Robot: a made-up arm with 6 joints. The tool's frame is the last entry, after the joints.
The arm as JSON. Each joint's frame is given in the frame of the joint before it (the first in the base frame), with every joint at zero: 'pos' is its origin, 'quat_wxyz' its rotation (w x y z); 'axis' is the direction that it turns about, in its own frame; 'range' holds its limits. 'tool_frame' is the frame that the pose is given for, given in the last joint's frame.
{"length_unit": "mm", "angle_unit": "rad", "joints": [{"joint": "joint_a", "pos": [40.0, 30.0, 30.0], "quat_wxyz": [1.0, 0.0, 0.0, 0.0], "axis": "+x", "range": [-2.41, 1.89]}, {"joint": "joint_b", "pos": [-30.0, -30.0, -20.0], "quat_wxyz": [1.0, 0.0, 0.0, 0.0], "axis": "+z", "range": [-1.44, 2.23]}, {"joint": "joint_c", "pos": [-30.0, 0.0, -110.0], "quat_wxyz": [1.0, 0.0, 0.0, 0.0], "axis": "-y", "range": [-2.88, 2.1]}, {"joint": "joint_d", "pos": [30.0, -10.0, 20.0], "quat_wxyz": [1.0, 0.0, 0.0, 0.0], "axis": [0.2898, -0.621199, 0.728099], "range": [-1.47, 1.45]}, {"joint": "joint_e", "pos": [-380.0, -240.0, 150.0], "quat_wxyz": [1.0, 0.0, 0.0, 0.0], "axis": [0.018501, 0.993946, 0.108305], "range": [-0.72, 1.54]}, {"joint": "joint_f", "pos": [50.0, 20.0, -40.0], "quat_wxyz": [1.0, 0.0, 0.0, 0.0], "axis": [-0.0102, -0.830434, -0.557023], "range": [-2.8, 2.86]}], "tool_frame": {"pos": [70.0, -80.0, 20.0], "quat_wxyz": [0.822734, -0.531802, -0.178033, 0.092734]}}
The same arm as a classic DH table. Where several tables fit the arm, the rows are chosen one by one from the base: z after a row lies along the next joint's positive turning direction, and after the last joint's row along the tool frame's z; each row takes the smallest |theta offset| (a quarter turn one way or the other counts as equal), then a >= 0, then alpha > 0; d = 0 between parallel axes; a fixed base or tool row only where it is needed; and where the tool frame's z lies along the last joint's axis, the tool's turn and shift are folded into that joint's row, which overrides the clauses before.
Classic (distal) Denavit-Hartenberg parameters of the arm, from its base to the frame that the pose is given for. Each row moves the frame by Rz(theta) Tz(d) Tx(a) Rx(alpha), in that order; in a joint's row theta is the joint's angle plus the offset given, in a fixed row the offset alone. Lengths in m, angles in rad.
base (fixed): theta_offset 1.5708; d 0.03; a 0.03; alpha 1.5708
joint_a: theta_offset 0; d 0.01; a -0.03; alpha -1.5708
joint_b: theta_offset 1.5708; d -0.13; a 0.03; alpha -1.5708
joint_c: theta_offset -0.3788; d -0.0135; a -0.0205; alpha 0.9005
joint_d: theta_offset 0.027; d 0.0741; a 0.4135; alpha 2.1332
joint_e: theta_offset -0.3755; d -0.1122; a -0.0491; alpha 2.6593
joint_f: theta_offset -1.2093; d -0.0379; a 0.0305; alpha -2.695
tool (fixed): theta_offset 1.9478; d -0.2044; a 0; alpha 0
Joint limits (rad, base to tool): -2.41..1.89 -1.44..2.23 -2.88..2.1 -1.47..1.45 -0.72..1.54 -2.8..2.86

